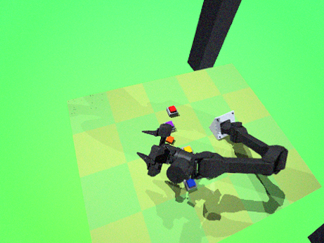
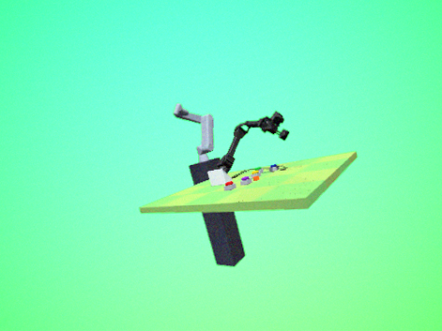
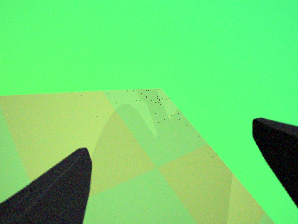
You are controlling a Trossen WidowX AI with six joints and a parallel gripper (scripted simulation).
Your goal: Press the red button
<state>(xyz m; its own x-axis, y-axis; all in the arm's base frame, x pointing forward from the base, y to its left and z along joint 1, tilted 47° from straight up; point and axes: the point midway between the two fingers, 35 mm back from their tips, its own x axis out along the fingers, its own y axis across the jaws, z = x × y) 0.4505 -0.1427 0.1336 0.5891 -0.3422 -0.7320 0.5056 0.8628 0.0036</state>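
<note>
Now: gripper tip 270 mm past the red button, 190 mm to the left of it and 210 mm above it. Round my gripper tip: yellow button: 230 mm behind, 50 mm to the left, 210 mm below; then purple button: 210 mm behind, 110 mm to the right, 210 mm below; then orange block: 180 mm behind, 40 mm to the right, 230 mm below.
</note>
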